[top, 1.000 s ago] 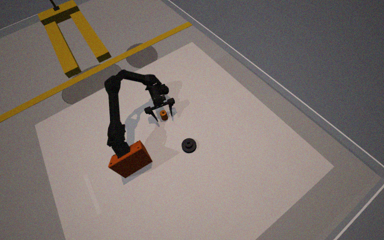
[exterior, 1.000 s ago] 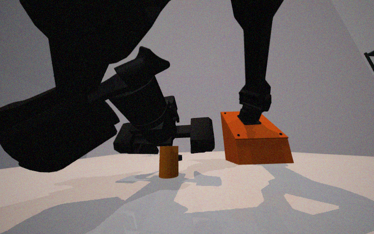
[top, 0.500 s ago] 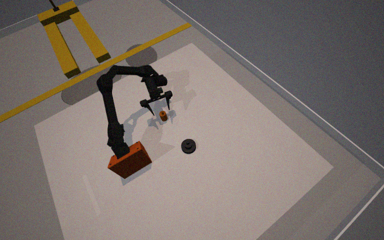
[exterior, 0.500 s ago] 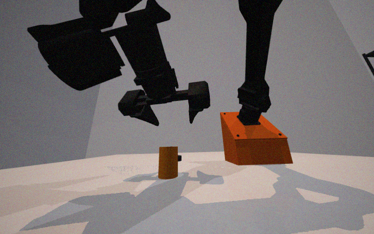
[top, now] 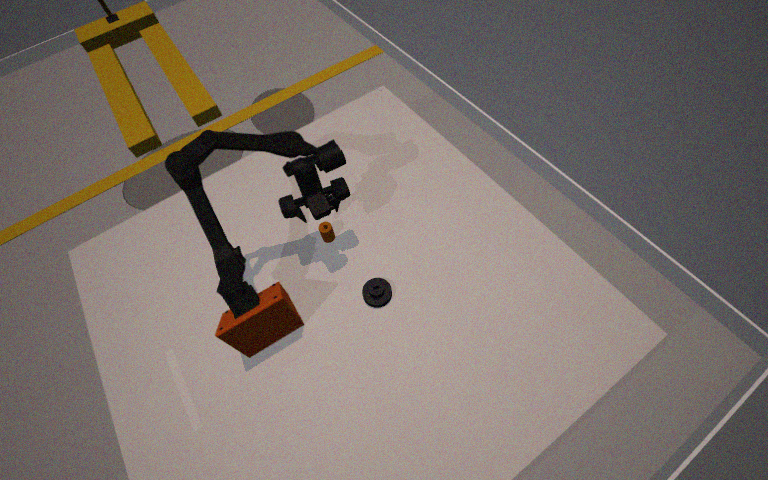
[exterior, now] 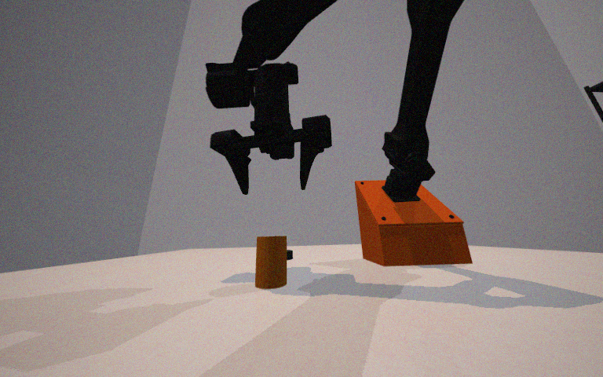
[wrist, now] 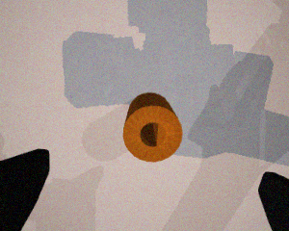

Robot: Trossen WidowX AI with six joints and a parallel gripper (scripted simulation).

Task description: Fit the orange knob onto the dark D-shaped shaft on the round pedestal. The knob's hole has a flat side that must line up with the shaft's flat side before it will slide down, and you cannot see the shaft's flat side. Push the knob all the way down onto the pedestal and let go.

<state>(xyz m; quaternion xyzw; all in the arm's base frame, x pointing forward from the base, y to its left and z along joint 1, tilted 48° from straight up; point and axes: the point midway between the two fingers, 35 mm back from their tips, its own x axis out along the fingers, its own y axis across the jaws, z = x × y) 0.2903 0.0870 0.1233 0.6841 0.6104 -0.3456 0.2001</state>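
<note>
My gripper tip is 90 mm above the orange knob and 10 mm to the right of it. Round my gripper tip: shaft 240 mm to the right, 90 mm below, 20 mm ahead.
</note>
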